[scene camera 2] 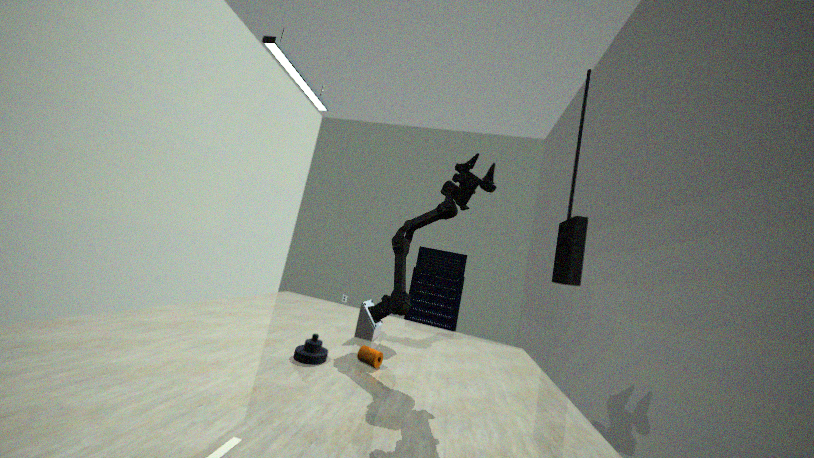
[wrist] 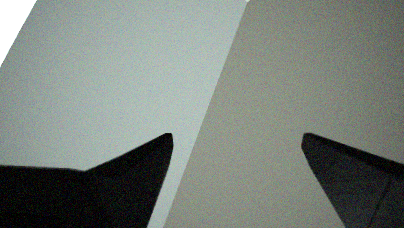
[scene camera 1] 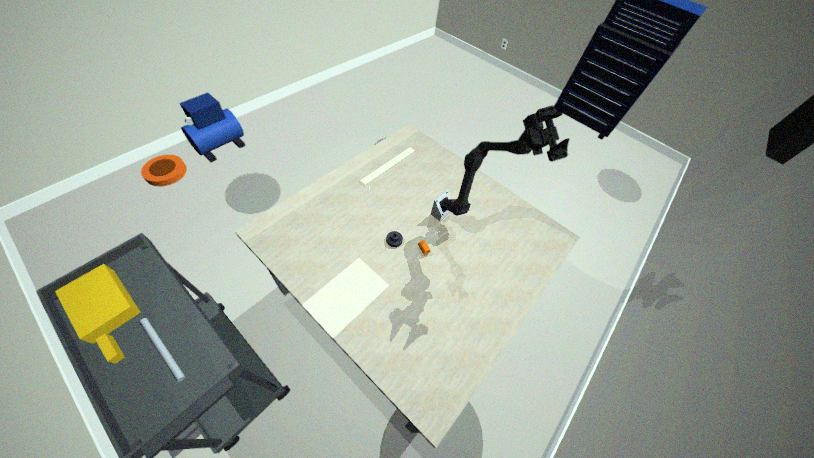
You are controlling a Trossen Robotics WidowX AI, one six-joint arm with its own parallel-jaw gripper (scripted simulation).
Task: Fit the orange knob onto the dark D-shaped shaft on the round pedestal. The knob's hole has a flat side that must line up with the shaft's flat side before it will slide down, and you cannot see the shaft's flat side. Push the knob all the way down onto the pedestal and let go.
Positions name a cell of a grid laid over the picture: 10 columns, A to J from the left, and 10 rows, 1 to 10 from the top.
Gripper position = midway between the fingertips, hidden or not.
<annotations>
gripper: scene camera 2 F4; wrist F7; scene camera 1 G3
</annotations>
